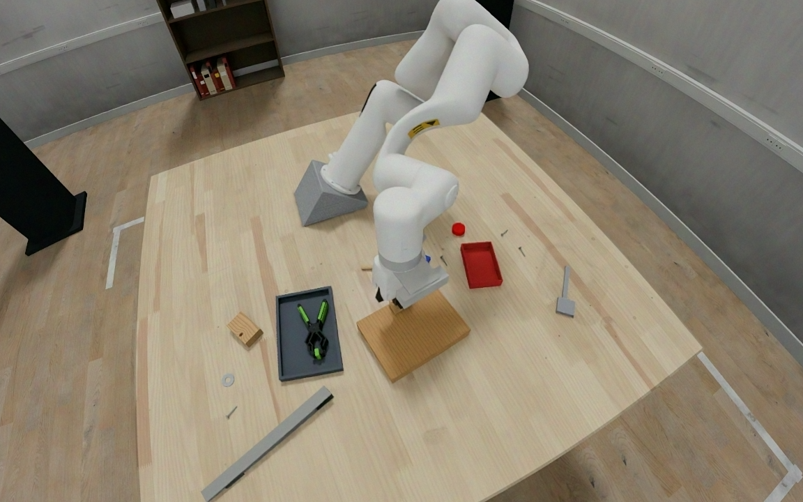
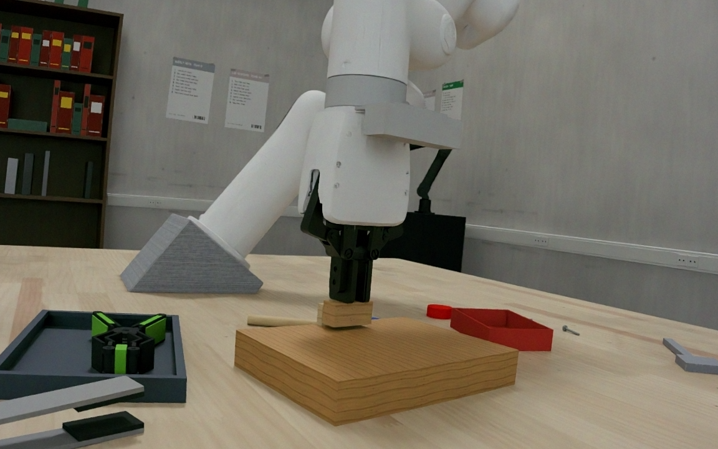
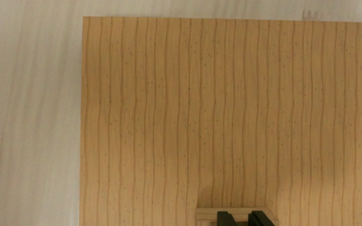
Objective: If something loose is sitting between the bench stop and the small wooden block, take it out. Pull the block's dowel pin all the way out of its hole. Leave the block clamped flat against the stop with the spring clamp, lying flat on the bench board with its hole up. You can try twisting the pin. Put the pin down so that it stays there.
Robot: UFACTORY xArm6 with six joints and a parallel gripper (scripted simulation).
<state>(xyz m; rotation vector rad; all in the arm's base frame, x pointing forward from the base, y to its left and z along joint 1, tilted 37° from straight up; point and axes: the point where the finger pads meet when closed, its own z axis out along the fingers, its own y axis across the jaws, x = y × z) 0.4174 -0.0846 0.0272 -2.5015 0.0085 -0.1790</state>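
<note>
The dowel pin lies 20 mm below my hand. From my hand the other things lie so: loose dowel: 130 mm behind, 20 mm to the left, 70 mm below; bench board: 50 mm ahead, 50 mm below; small wooden block: 30 mm below.
</note>
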